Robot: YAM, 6 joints.
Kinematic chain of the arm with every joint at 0, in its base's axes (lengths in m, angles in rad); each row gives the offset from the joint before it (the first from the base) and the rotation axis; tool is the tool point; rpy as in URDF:
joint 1: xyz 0 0 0.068 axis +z
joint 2: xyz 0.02 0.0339 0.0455 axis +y
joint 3: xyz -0.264 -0.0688 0 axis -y
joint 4: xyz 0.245 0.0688 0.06 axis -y
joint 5: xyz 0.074 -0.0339 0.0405 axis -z
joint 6: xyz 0.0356 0 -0.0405 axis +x
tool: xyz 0 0 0 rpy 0 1.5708 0
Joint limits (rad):
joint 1: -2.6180..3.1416
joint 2: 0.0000..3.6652
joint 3: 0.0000..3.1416
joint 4: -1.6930..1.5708
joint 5: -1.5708..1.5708
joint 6: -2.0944..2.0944
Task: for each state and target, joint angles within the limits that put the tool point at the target. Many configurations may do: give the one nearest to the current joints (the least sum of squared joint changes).
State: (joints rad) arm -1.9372 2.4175 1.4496 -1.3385 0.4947 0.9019
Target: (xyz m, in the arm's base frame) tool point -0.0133 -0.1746 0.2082
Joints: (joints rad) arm -1.5699 1.5299 0.9299 -1.6930 0.3876 0.9019
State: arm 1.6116 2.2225 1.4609 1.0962 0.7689 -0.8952
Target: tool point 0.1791 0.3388 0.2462
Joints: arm 1.1566 1.8297 0.9496 1.1757 0.8869 -0.8952
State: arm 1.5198 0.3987 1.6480 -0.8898 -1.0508 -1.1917
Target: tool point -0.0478 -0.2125 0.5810
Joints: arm 1.4857 0.5709 2.1502 -0.5510 -0.9800 -1.1917
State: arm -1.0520 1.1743 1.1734 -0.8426 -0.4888 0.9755
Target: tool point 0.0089 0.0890 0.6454
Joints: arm -1.4531 0.8368 2.1357 -0.3615 -0.5726 0.9755
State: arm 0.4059 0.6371 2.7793 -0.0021 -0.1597 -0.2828
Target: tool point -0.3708 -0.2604 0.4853
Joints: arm 0.6253 0.4061 2.5871 -0.2254 -0.1668 -0.2828
